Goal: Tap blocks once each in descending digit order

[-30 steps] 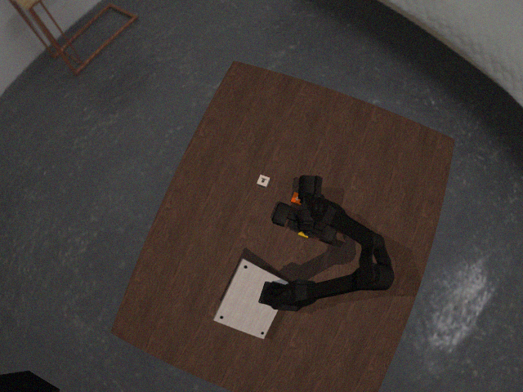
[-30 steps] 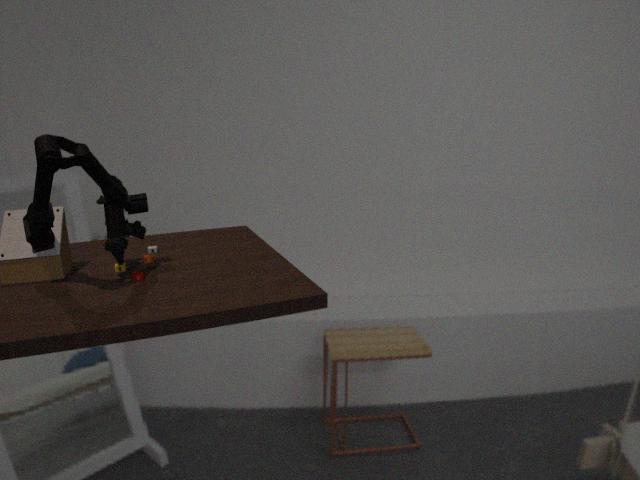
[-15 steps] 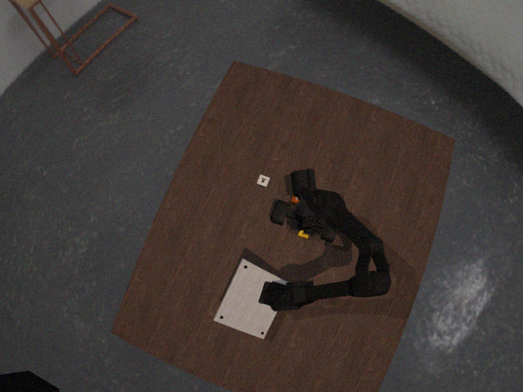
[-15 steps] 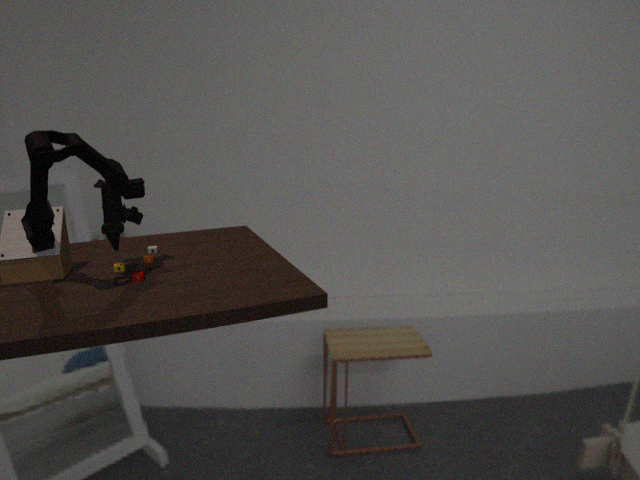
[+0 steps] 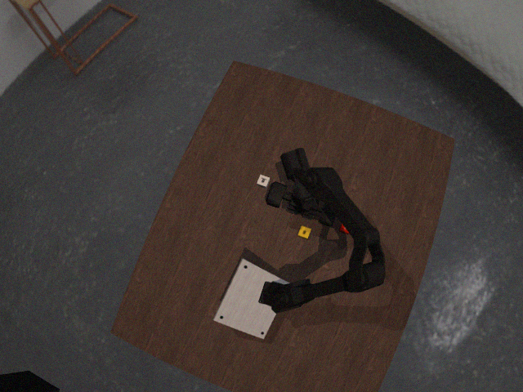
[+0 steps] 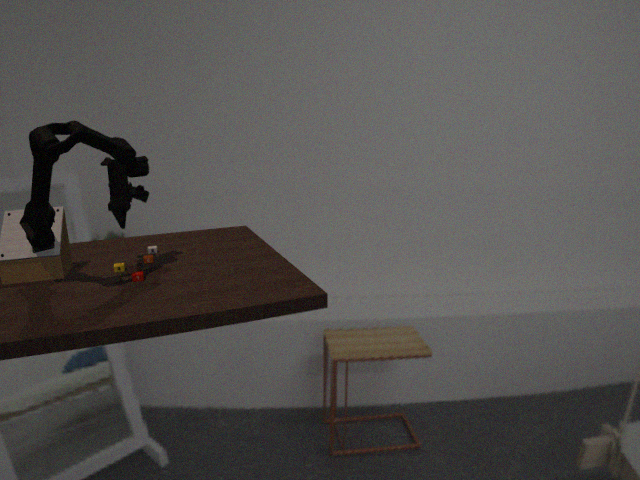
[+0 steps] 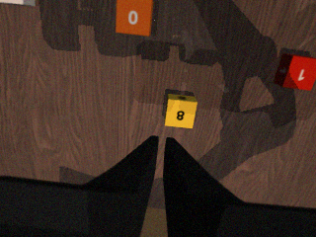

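Now: gripper tip 90 mm short of the white block, 150 mm to the right of it and 120 mm above it. Also, from my gripper tip: orange block (70 mm ahead, 30 mm to the left, 120 mm below); then red block (20 mm ahead, 140 mm to the right, 120 mm below); then yellow block (30 mm behind, 20 mm to the right, 120 mm below).
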